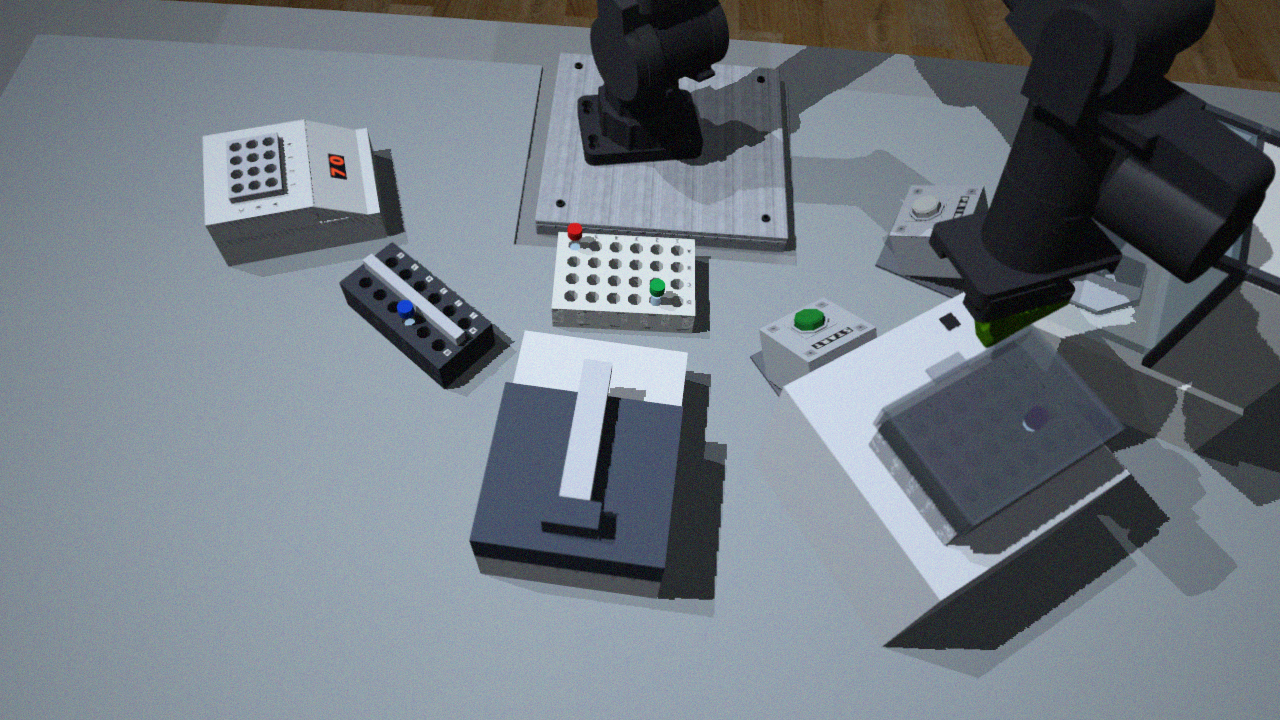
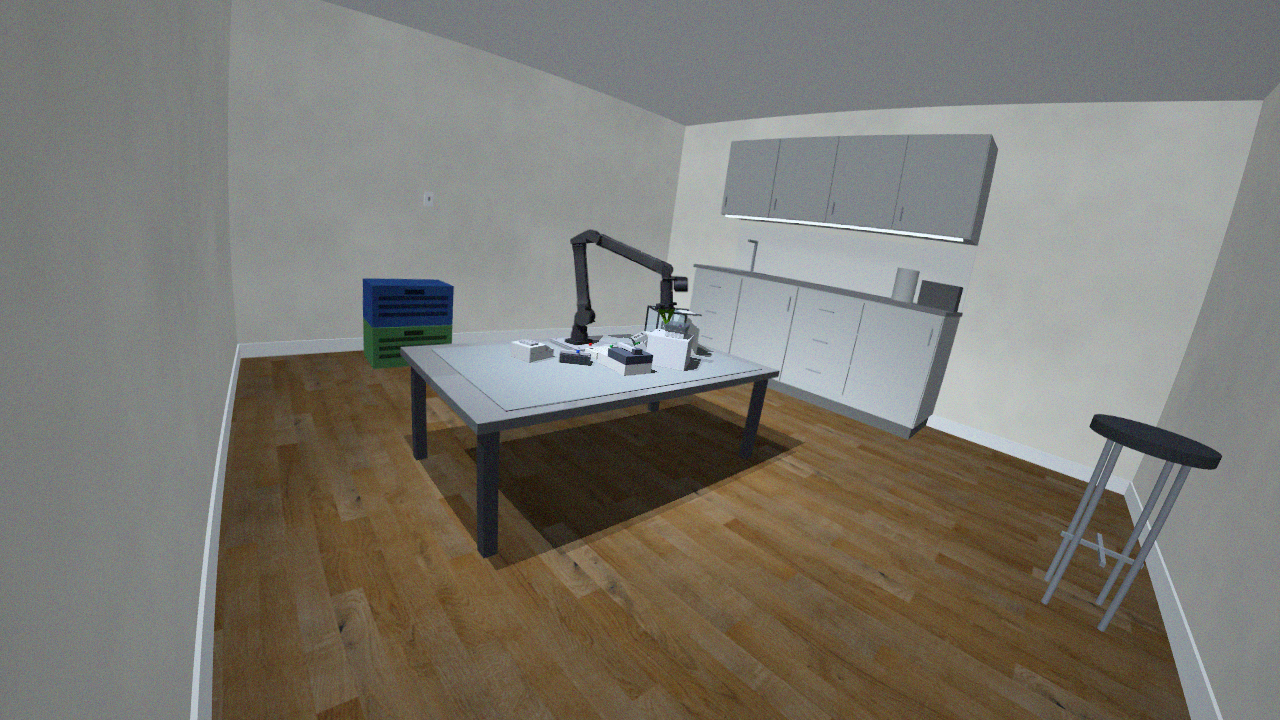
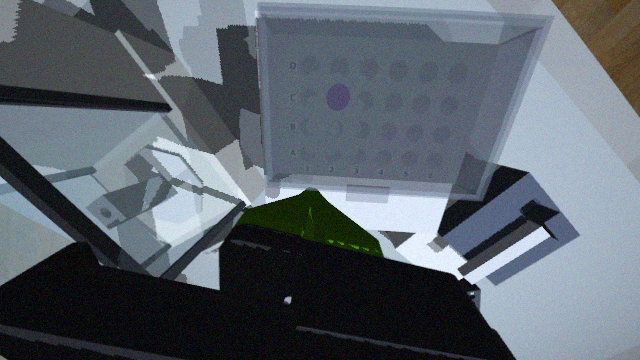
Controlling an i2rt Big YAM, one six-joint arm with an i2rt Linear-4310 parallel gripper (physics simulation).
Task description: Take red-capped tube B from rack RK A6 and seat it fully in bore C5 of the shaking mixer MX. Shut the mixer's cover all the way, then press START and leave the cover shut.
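Places are measured from the arm's base along level axes (x ahead, y left, z up), in centimetres.
Pixels of known places: gripper, between the fingertips: (image 1: 984, 340) (image 2: 666, 324) (image 3: 310, 194); arm's base, origin of its link: (image 1: 638, 132) (image 2: 578, 342).
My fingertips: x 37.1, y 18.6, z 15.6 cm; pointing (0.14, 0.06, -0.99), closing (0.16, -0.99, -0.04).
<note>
Ahead of a thing's pixels: the offset from my fingertips to its top centre. "spot": to the spot under its first point.
The red-capped tube @(dx -22.1, dy -26.9, dz -11.7 cm) (image 1: 574, 232) stands in the far-left corner hole of the white rack @(dx -18.5, dy -22.7, dz -14.1 cm) (image 1: 597, 319). The white box with the bore block @(dx +1.0, dy -4.0, dz +1.8 cm) (image 1: 850, 402) (image 2: 664, 352) stands at right, apparently the mixer. Its smoky see-through cover @(dx +6.3, dy -1.9, dz +1.8 cm) (image 1: 975, 447) (image 3: 380, 32) lies down over the block; whether it is fully shut I cannot tell. Under it, a purple-looking cap (image 1: 1035, 418) (image 3: 338, 97) shows at C2; C5 shows no cap. My gripper (image 1: 995, 338) (image 3: 310, 194) is shut and empty, over the box's edge beside the cover's tab @(spot: dx +2.5, dy -3.0, dz +1.9 cm) (image 3: 367, 193). The green button @(dx -9.4, dy -8.3, dz -9.7 cm) (image 1: 809, 318) is left of the box; its lettering is unreadable.
A green-capped tube @(dx -15.2, dy -20.4, dz -11.7 cm) (image 1: 657, 287) stands in the white rack. A dark-lidded box @(dx -0.9, dy -28.2, dz -7.0 cm) (image 1: 519, 447) (image 3: 565, 232), a black rack @(dx -16.9, dy -41.6, dz -12.4 cm) (image 1: 465, 349) with a blue cap @(dx -15.2, dy -42.1, dz -11.5 cm) (image 1: 404, 308) and a display unit @(dx -31.8, dy -52.7, dz -10.2 cm) (image 1: 331, 192) stand left. A white-buttoned box @(spot: dx -19.9, dy +5.5, dz -10.1 cm) (image 1: 926, 208) and framed glass enclosure @(spot: dx -1.3, dy +19.0, dz -2.7 cm) (image 3: 100, 102) stand right.
</note>
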